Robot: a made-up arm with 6 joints. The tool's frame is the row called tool. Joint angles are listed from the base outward.
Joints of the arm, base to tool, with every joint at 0 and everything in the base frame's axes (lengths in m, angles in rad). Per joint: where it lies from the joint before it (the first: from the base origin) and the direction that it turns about. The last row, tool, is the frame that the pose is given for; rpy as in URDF.
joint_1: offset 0 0 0.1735 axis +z
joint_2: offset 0 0 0 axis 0.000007 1 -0.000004
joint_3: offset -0.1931 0 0.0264 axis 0.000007 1 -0.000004
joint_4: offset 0.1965 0 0.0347 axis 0.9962 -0.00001 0.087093
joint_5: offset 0 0 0 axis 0.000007 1 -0.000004
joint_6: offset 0.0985 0 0.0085 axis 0.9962 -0.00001 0.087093
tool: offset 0 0 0 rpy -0.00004 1.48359 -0.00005
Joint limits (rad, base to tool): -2.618..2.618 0..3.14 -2.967..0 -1.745..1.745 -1.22..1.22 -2.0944..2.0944
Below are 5 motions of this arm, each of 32 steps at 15 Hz.
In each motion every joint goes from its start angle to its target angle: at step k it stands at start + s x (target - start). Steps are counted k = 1, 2, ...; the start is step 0. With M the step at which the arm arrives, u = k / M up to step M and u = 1 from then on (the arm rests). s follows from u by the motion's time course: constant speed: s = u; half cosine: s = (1 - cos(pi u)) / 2; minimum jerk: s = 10 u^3 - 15 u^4 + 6 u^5.
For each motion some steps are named. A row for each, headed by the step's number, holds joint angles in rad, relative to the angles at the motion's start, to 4 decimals.
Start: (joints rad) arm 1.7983 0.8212 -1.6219 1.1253 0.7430 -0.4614
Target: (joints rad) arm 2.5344 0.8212 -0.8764 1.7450 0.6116 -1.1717
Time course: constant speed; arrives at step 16
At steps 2, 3, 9, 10, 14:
2: 0.0920 0.0000 0.0932 0.0775 -0.0164 -0.0888
3: 0.1380 0.0000 0.1398 0.1162 -0.0246 -0.1332
9: 0.4141 0.0000 0.4193 0.3486 -0.0739 -0.3995
10: 0.4601 0.0000 0.4659 0.3873 -0.0821 -0.4439
14: 0.6441 0.0000 0.6523 0.5422 -0.1150 -0.6215

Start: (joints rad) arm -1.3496 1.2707 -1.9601 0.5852 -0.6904 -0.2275
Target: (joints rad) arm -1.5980 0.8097 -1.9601 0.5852 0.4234 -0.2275
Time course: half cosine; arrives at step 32
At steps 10, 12, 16, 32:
10: -0.0552 -0.1024 0.0000 0.0000 0.2475 0.0000
12: -0.0767 -0.1423 0.0000 0.0000 0.3438 0.0000
16: -0.1242 -0.2305 0.0000 0.0000 0.5569 0.0000
32: -0.2484 -0.4610 0.0000 0.0000 1.1138 0.0000

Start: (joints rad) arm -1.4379 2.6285 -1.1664 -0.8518 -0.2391 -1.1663
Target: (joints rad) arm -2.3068 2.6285 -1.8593 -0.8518 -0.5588 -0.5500
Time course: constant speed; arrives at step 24
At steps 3, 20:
3: -0.1086 0.0000 -0.0866 0.0000 -0.0400 0.0770
20: -0.7241 0.0000 -0.5774 0.0000 -0.2664 0.5136

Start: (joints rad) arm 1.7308 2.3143 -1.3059 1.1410 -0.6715 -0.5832
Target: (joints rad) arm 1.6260 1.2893 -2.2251 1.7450 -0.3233 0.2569
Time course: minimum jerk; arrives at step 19
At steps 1, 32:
1: -0.0001 -0.0014 -0.0012 0.0008 0.0005 0.0011
32: -0.1048 -1.0250 -0.9192 0.6040 0.3482 0.8401

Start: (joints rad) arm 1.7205 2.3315 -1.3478 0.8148 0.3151 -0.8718
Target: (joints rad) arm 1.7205 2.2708 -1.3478 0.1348 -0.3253 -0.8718
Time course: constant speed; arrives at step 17
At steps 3, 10, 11, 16, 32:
3: 0.0000 -0.0107 0.0000 -0.1200 -0.1130 0.0000
10: 0.0000 -0.0357 0.0000 -0.4000 -0.3767 0.0000
11: 0.0000 -0.0393 0.0000 -0.4400 -0.4144 0.0000
16: 0.0000 -0.0571 0.0000 -0.6400 -0.6027 0.0000
32: 0.0000 -0.0607 0.0000 -0.6800 -0.6404 0.0000

